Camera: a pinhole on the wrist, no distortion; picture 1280 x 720 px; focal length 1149.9 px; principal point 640.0 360.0 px. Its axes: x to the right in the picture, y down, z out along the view. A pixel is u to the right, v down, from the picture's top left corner.
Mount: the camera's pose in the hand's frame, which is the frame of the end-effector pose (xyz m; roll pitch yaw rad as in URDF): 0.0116 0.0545 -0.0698 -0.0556 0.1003 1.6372
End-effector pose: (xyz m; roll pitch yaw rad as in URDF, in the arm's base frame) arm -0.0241 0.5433 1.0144 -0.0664 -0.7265 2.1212
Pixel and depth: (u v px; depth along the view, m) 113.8 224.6 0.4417
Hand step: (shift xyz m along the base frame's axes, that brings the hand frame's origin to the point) 0.1818 -0.1553 0.3302
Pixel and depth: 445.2 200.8 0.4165
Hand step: 0.0591 -0.1958 0.2945
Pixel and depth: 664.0 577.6 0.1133
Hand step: -0.0392 -0.0676 0.0163
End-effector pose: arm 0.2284 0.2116 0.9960 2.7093 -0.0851 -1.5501
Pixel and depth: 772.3 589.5 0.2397
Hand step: -0.1613 0.0403 -0.1095
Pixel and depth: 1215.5 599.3 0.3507
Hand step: -0.3429 0.0763 -0.1332
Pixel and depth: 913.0 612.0 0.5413
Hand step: -0.3952 0.1134 -0.3243
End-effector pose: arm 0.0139 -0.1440 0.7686 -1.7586 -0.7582 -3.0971
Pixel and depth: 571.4 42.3 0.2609
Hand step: -0.1133 -0.1838 -0.0289
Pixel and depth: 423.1 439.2 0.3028
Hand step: -0.0197 -0.2278 -0.0667
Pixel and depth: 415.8 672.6 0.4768
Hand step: 0.0688 -0.3964 -0.1510
